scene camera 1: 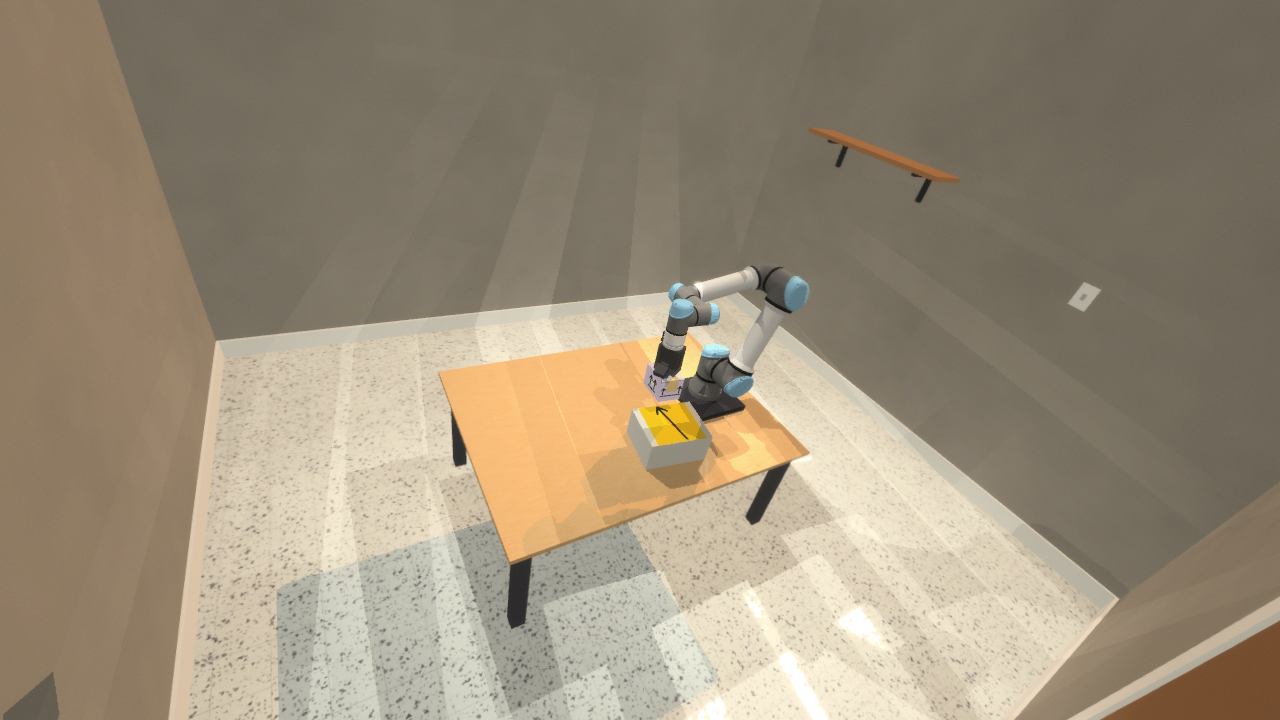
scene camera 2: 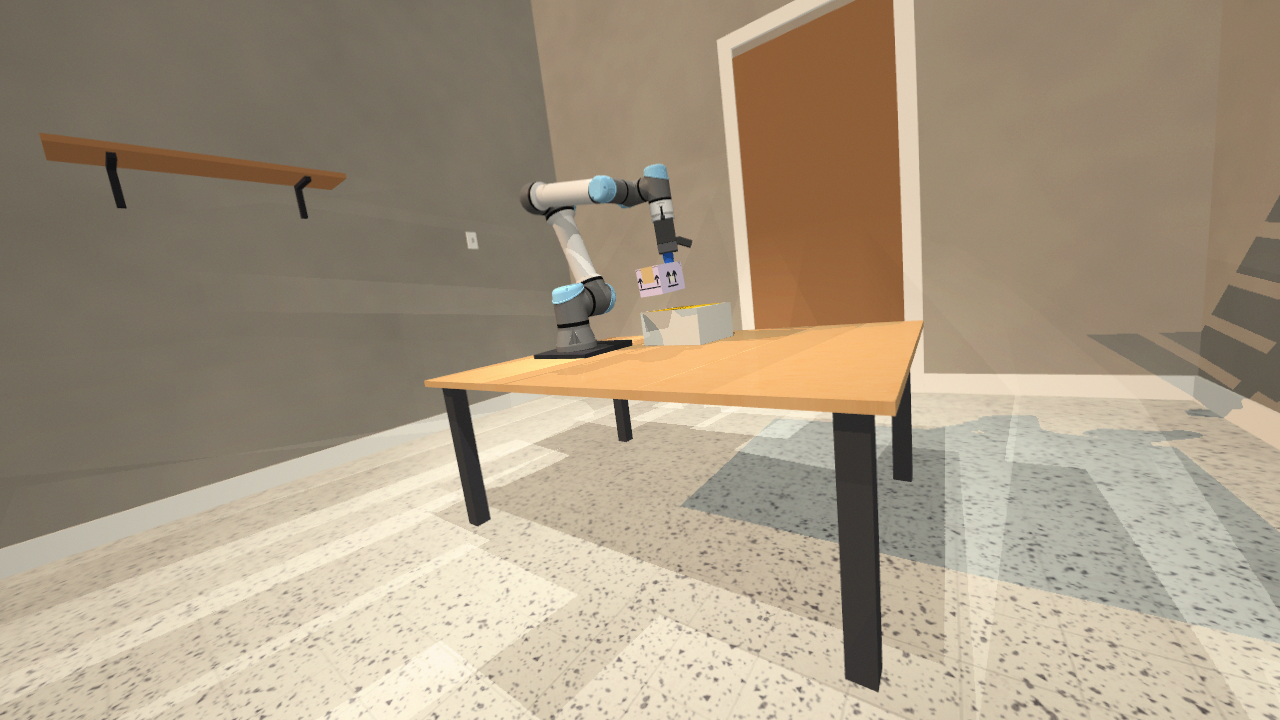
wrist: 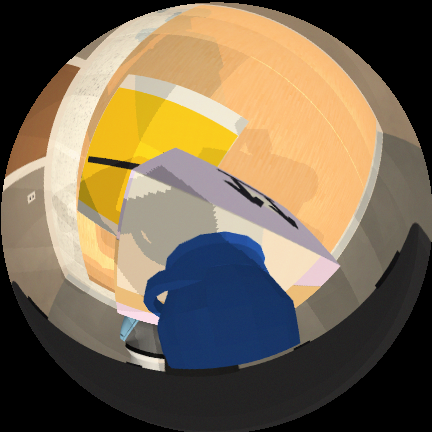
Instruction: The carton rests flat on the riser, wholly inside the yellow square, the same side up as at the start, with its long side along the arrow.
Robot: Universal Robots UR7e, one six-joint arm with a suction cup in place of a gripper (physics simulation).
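The lilac carton (scene camera 1: 664, 386) (scene camera 2: 660, 279) (wrist: 185, 215) hangs from my suction cup (scene camera 1: 663, 370) (scene camera 2: 668, 257) (wrist: 215, 255), which is shut on its top face. The carton's printed arrows point up, and it looks slightly tilted in scene camera 2. It is held above the level of the grey-white riser (scene camera 1: 677, 454) (scene camera 2: 687, 327) (wrist: 205, 103). The yellow square (scene camera 1: 682, 417) (wrist: 175, 120) covers most of the riser's top. In the wrist view the carton hides the square's near part and the head of the black arrow (scene camera 1: 673, 423) (wrist: 112, 162). Their exact alignment is unclear.
The riser stands on the wooden table (scene camera 1: 528, 429) (scene camera 2: 787, 367) (wrist: 300, 110), close to the arm's black base plate (scene camera 1: 720, 409) (scene camera 2: 581, 351). A wall shelf (scene camera 1: 881, 154) (scene camera 2: 196, 164) and a door (scene camera 2: 819, 170) are farther off.
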